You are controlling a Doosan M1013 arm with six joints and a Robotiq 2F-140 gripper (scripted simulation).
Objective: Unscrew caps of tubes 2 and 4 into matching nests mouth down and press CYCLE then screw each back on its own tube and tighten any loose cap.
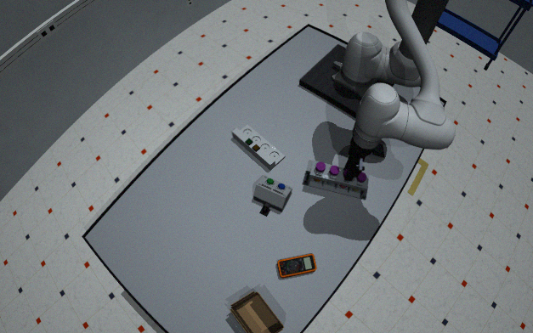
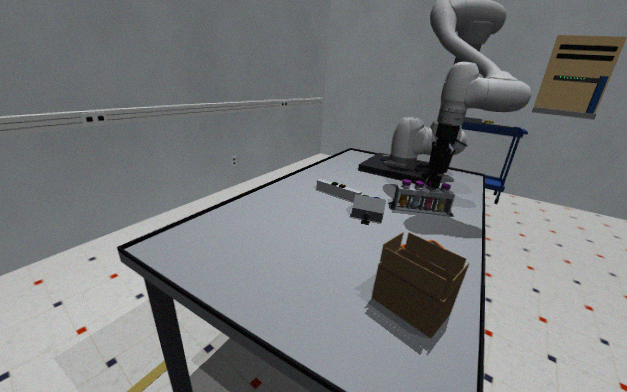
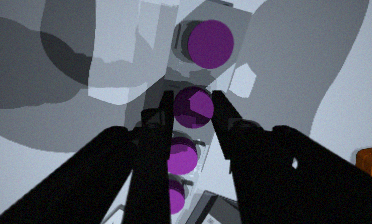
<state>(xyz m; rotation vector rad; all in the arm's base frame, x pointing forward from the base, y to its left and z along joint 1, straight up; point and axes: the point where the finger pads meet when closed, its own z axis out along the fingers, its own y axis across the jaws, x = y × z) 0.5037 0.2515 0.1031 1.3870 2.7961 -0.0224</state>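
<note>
The purple cap is 50 mm to the right of my hand, 30 mm below it and 20 mm ahead of it. Round my hand: green key (210 mm to the right, 180 mm ahead, 80 mm below); then blue key (170 mm to the right, 170 mm ahead, 80 mm below); then key housing (190 mm to the right, 190 mm ahead, 90 mm below).
</note>
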